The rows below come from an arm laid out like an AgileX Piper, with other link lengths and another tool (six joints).
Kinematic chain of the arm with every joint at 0, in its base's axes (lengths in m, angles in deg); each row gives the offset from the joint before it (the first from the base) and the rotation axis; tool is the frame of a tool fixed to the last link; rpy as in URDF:
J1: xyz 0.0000 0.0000 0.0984 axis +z
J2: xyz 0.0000 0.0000 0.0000 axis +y
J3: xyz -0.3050 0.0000 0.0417 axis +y
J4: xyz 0.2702 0.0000 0.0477 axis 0.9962 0 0.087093
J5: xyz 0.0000 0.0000 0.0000 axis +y
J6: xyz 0.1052 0.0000 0.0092 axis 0.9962 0 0.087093
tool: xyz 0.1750 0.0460 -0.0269 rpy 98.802 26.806 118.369
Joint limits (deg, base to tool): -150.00..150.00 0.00..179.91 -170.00..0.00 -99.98..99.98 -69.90..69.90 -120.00..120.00
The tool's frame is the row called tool.
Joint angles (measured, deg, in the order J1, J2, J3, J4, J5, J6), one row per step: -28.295 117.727 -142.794 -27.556 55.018 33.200; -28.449 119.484 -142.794 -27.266 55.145 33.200; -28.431 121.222 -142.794 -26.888 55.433 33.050; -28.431 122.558 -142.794 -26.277 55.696 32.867; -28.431 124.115 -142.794 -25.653 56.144 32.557; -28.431 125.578 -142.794 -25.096 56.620 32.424; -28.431 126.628 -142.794 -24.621 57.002 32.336; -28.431 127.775 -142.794 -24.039 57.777 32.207; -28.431 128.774 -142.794 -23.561 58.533 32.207
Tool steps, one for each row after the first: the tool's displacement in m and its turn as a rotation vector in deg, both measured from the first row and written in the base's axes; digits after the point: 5 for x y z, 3 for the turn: 0.00666 -0.00442 -0.02086 1.136 1.511 -0.064; 0.01337 -0.00651 -0.04255 2.347 3.188 0.070; 0.01858 -0.00689 -0.05980 3.516 4.420 0.314; 0.02347 -0.00730 -0.08053 4.847 6.056 0.534; 0.02743 -0.00743 -0.10012 6.200 7.529 0.636; 0.03002 -0.00705 -0.11440 7.259 8.578 0.719; 0.03149 -0.00598 -0.13132 8.664 9.971 0.709; 0.03224 -0.00488 -0.14617 9.972 11.178 0.602
